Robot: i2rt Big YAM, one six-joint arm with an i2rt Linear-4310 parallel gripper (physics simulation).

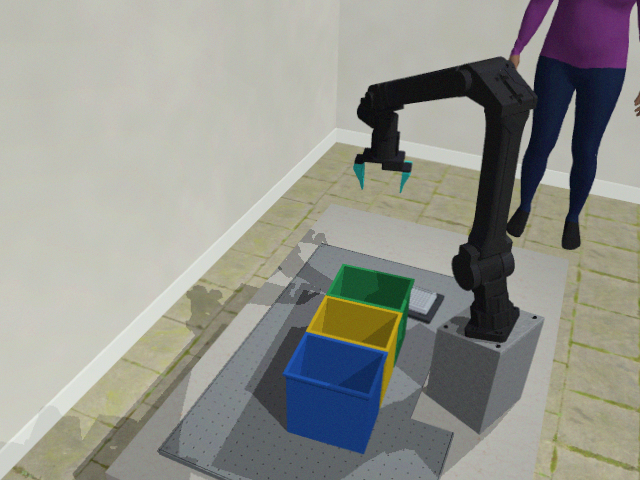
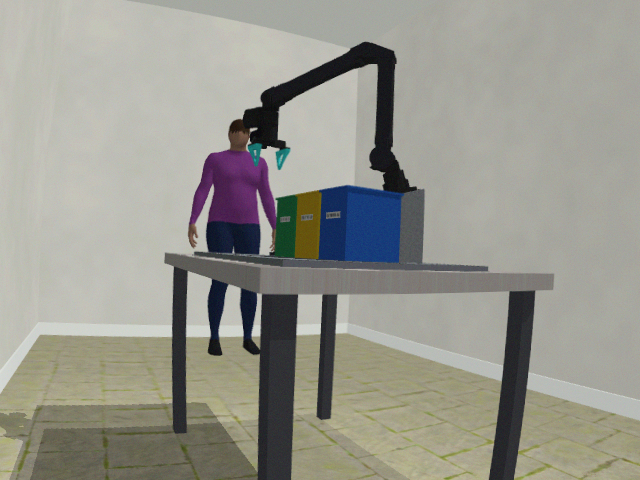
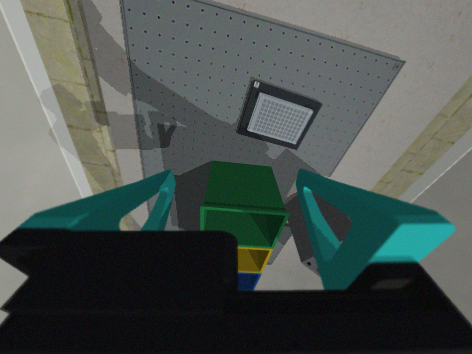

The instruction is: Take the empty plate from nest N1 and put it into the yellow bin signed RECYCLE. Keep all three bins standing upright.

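Places are measured from the arm's base along level axes (x ahead, y left, z up), in centimetres.
Pixels of known places: gripper, fingertip midpoint: [image 1: 381, 190] [image 2: 268, 168] [image 3: 235, 176]; arm's base, origin of the base link: [image 1: 492, 324].
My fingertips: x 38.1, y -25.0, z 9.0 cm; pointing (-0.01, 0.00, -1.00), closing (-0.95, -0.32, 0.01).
Note:
For each thing: its top centre in the pictures, then the offset to it from my fingertips.
- white well plate, middle of its top: [image 3: 279, 121] [image 1: 409, 294] dx -11.5, dy +1.7, dz -27.9 cm
- dark nest, middle of its top: [image 3: 278, 120] [image 1: 409, 297] dx -11.5, dy +1.7, dz -29.0 cm
- yellow bin, middle of its top: [image 1: 355, 321] [image 2: 334, 195] [image 3: 234, 260] dx -11.2, dy +35.2, dz -12.5 cm
- green bin, middle of its top: [image 3: 241, 230] [image 1: 371, 286] [image 2: 310, 199] dx -8.8, dy +22.3, dz -12.5 cm
- blue bin, middle of its top: [image 1: 336, 362] [image 2: 361, 191] [image 3: 228, 281] dx -13.6, dy +48.1, dz -12.5 cm
A white well plate [image 1: 423, 300] [image 3: 280, 119] lies flat in a dark nest [image 1: 435, 308] [image 3: 245, 118] on the perforated board, beyond the green bin. A small light label, too small to read, is on the nest's corner. The yellow bin [image 1: 391, 356] [image 2: 308, 232] [image 3: 255, 259] stands upright between the green bin [image 1: 372, 284] [image 2: 286, 232] [image 3: 242, 187] and the blue bin [image 1: 330, 413] [image 2: 372, 227] [image 3: 248, 281], both upright. The bins' signs are not legible. My gripper [image 1: 381, 191] [image 2: 267, 167] [image 3: 235, 176] is open and empty, high above the board and the bins, pointing down.
The perforated grey board [image 1: 242, 413] [image 2: 439, 267] [image 3: 190, 50] lies on the table [image 1: 547, 279] [image 2: 403, 281]. The arm stands on a grey block [image 1: 465, 377] [image 2: 412, 227] beside the bins. A person [image 1: 584, 41] [image 2: 235, 186] in a purple top stands behind the table.

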